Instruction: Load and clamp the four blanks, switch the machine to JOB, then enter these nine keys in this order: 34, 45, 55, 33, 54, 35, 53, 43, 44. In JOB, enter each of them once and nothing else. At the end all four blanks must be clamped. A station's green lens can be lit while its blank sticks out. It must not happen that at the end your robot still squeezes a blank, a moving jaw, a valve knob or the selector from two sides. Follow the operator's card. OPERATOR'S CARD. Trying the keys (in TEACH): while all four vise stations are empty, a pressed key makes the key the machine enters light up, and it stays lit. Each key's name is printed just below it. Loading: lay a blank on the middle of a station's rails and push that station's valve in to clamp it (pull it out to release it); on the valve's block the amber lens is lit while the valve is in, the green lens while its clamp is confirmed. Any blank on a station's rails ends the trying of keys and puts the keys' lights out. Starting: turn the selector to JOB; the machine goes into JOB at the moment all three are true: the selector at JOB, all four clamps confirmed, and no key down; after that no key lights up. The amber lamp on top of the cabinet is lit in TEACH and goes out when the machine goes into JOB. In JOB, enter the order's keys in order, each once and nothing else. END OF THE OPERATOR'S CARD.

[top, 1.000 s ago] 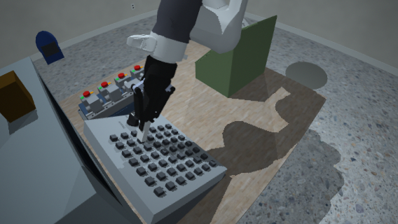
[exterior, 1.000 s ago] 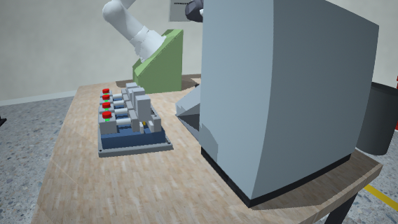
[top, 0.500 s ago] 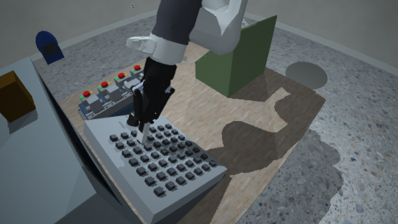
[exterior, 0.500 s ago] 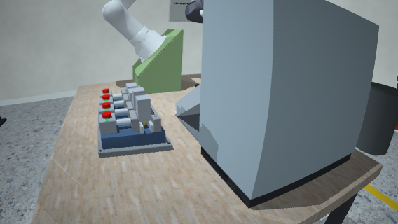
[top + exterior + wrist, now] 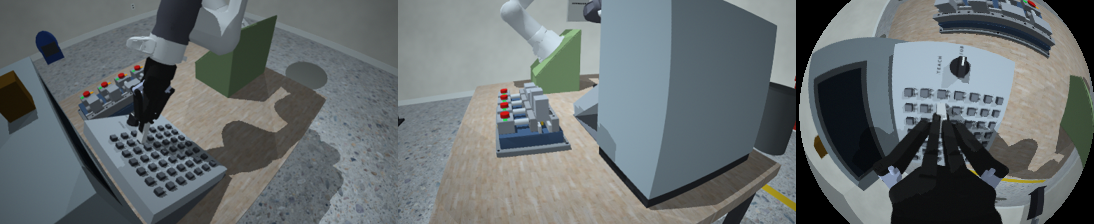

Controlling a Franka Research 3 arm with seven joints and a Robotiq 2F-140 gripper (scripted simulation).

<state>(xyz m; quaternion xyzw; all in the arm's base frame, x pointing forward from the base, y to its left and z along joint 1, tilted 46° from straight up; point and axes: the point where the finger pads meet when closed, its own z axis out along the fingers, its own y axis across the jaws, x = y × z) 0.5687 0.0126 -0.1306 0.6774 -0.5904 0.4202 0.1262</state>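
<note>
My hand is 10 cm to the right of the key, 4 cm above it and 1 cm past it. Round my hand: grey keypad (8 cm below, 2 cm to the left, 1 cm ahead); then black selector knob (10 cm to the right, 3 cm below, 2 cm behind).
</note>
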